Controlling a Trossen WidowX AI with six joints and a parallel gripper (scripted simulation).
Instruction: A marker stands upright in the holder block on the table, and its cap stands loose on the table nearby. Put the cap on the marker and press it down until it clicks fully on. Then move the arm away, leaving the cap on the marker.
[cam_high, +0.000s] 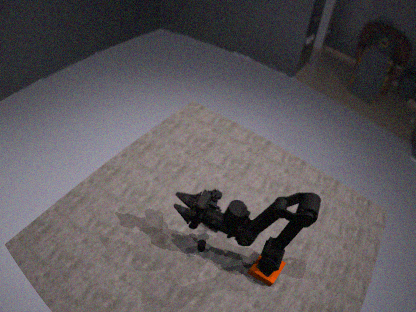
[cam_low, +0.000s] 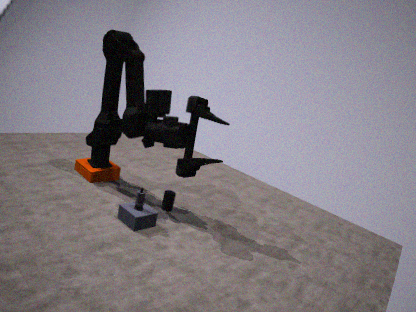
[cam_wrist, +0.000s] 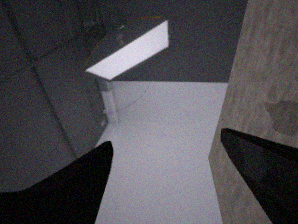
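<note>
The black marker cap is 12 cm behind my gripper tip, 3 cm to the right of it and 20 cm below it.
</note>
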